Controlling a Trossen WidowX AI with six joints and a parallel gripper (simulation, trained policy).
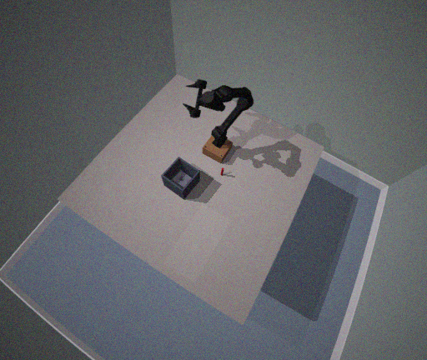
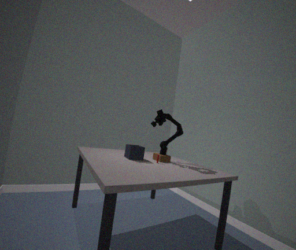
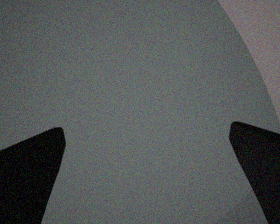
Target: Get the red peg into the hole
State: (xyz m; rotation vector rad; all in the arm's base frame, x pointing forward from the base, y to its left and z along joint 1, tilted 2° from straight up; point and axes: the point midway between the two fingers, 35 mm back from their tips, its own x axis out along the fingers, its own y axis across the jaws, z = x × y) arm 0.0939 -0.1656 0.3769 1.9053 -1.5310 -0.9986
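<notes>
The red peg lies 410 mm below my gripper tip, 320 mm to the left of it and 50 mm ahead of it. From my gripper tip the other things lie so: grey plate (400 mm below, 260 mm ahead, 160 mm to the left).
</notes>
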